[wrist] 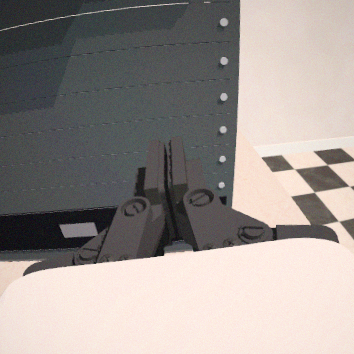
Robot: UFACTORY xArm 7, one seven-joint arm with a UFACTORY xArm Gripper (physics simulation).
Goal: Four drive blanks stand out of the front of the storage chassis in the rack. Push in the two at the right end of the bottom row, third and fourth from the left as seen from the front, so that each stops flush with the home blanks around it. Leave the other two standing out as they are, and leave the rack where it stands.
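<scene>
The rack fills the left and middle of the wrist view as a wide dark grey face, crossed by thin seams, with a column of pale round screw heads near its right edge. The storage chassis and its four protruding drive blanks cannot be made out. My gripper is shut and empty, its two fingertips together in front of the dark face near the middle of the view. Whether the tips touch the face cannot be told. The gripper hides part of the rack's lower portion.
A black band with a light grey plate runs along the lower left of the dark face. A pale surface lies right of the rack. Beyond it are a checkered floor and a pale wall.
</scene>
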